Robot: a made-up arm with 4 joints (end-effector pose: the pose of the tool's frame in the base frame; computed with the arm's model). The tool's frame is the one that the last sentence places. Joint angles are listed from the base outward.
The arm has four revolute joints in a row. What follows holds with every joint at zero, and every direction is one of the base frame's. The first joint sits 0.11 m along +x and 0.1 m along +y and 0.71 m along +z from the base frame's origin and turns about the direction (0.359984, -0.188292, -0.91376). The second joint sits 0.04 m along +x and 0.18 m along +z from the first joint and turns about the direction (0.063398, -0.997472, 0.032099). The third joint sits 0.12 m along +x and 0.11 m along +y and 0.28 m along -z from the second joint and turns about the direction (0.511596, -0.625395, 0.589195). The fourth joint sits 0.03 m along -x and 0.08 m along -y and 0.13 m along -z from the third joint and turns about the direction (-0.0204, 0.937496, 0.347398). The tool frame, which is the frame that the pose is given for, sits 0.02 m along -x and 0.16 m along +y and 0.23 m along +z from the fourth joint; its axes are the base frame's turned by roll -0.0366, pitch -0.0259 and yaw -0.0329 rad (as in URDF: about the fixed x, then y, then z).
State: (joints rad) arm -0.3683 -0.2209 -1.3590 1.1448
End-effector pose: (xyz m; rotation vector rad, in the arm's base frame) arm 0.2326 0.1934 0.4339 -0.6393 1.9977 -0.7258
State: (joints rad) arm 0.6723 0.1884 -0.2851 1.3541
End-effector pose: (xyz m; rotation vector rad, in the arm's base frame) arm 0.5252 0.0813 0.6986 0.4960 1.0510 -0.1474
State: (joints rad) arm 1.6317 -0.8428 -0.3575 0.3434
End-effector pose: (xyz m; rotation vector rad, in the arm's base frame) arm 0.3158 0.1152 0.7387 1.2274 0.9826 -0.9057
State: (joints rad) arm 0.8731 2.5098 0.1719 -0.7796
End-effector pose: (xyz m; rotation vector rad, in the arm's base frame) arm 0.3021 0.0225 1.1096 0.5883 2.6793 0.1966
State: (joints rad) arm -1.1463 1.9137 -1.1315 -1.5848
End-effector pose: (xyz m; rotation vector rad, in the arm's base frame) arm -0.0509 0.6375 0.7888 0.7923 -1.9732 -0.6033
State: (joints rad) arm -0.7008 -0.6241 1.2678 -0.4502
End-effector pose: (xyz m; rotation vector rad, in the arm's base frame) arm -0.0600 0.0273 0.6798 0.7763 -0.1050 0.7013
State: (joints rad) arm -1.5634 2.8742 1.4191 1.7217
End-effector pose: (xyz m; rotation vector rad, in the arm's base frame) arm -0.2026 0.2831 0.9575 -0.1987 -2.6431 1.1011
